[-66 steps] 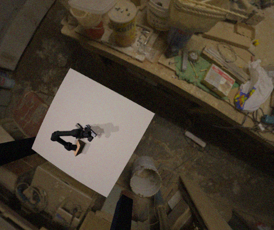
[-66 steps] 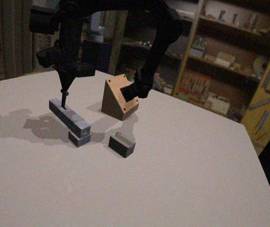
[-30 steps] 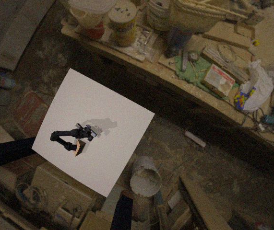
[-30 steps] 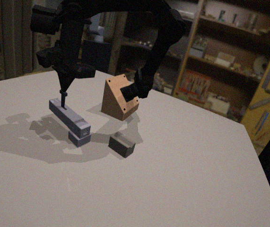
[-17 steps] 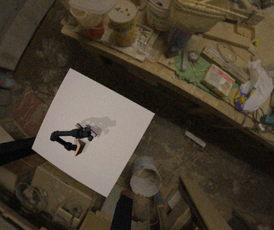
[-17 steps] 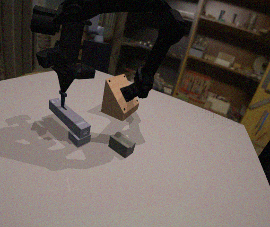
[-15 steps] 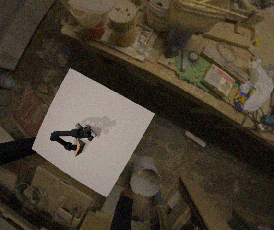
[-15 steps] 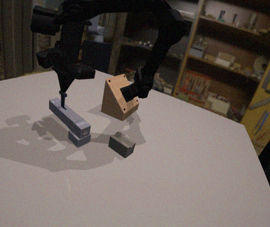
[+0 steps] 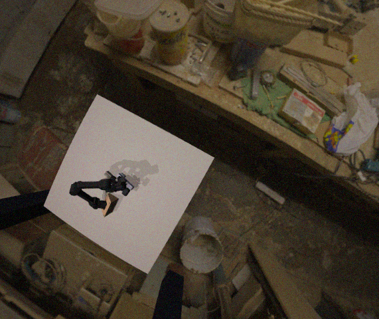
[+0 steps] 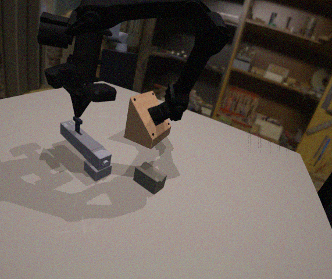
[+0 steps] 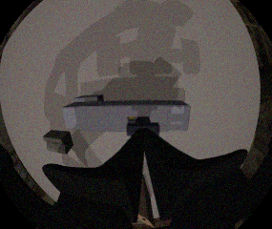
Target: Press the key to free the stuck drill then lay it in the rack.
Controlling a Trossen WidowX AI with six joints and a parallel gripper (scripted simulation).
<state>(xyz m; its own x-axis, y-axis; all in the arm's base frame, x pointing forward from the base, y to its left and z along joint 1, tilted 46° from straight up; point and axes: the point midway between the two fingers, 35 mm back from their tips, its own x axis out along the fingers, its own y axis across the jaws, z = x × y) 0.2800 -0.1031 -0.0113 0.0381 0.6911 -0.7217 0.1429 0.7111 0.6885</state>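
The dark key is 4 cm below my gripper tip. Round my gripper tip: grey housing 3 cm to the left, 7 cm below; then drill 1 cm ahead, 6 cm to the left, 7 cm below.
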